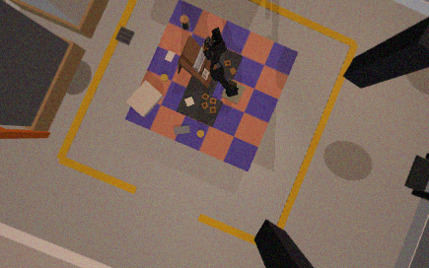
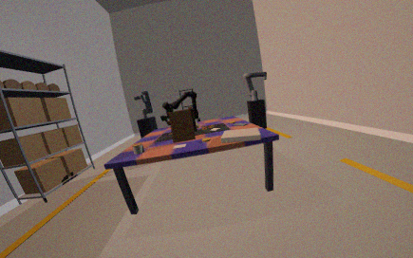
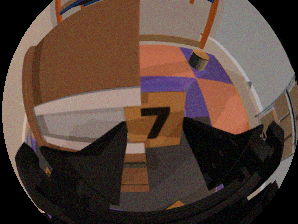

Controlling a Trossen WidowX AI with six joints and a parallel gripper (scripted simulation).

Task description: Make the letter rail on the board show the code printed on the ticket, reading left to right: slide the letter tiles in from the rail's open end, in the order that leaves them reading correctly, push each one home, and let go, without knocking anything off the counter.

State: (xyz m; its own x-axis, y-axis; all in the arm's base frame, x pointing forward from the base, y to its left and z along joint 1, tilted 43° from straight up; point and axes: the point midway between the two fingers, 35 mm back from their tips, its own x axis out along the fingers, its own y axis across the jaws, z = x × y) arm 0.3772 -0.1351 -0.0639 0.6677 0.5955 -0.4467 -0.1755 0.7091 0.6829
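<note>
The white ticket is 9 cm behind my gripper tip, 15 cm to the left of it and 8 cm below it. The rest, counted from my gripper tip: brown letter tile (right at my gripper tip); dark mat (20 cm behind, 17 cm to the left, 15 cm below); beige slab (28 cm ahead, 64 cm to the left, 14 cm below).
</note>
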